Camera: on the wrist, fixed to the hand. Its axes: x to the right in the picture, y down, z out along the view.
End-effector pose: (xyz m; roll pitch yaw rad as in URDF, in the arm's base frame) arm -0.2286 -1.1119 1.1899 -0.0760 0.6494 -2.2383
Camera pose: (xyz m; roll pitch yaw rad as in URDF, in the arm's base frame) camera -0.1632 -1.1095 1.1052 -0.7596 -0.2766 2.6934
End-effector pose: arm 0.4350 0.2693 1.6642 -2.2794 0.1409 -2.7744
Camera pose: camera 0.3794 0.3599 1.6764 -3.0511 -0.5802 -1.2986
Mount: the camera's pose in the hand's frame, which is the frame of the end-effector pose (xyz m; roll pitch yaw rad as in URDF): 0.0175 0.0568 -0.0890 -0.0797 -0.2752 -1.5692
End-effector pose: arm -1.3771 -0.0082 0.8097 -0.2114 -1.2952 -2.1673
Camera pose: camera -1.4028 -0.1116 0.7996 1.2465 -0.1291 2.0746
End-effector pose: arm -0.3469 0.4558 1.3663 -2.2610 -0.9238 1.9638
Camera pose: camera -0.2502 0.4962 1.3880 2.0477 -0.3515 -2.2449
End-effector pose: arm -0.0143 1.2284 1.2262 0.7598 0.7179 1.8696
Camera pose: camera -0.1112 1.1949 1.1956 -0.8577 0.3596 -0.0334
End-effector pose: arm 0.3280 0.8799 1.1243 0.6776 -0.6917 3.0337
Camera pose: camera 0.2824 0.7842 1.1095 0.6540 0.3054 1.7292
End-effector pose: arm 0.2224 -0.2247 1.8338 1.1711 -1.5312 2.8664
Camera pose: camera 0.2105 -0.3295 1.8520 1.4668 0.0294 2.1912
